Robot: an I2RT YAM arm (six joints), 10 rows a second.
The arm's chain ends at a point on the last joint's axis. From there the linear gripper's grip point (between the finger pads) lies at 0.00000 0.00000 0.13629 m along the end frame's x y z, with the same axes.
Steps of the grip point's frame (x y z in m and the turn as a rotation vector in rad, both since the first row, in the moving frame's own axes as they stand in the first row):
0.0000 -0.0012 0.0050 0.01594 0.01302 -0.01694
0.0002 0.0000 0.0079 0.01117 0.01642 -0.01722
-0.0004 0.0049 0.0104 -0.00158 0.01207 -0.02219
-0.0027 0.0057 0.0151 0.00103 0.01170 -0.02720
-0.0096 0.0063 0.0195 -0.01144 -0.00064 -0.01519
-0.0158 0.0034 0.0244 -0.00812 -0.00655 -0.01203
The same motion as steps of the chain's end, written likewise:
-0.0018 0.0010 0.0050 0.01594 0.01302 -0.01694
-0.0020 0.0015 0.0079 0.01117 0.01642 -0.01722
-0.0020 0.0047 0.0104 -0.00158 0.01207 -0.02219
-0.0043 0.0059 0.0151 0.00103 0.01170 -0.02720
-0.0095 0.0047 0.0195 -0.01144 -0.00064 -0.01519
-0.0149 0.0023 0.0244 -0.00812 -0.00655 -0.01203

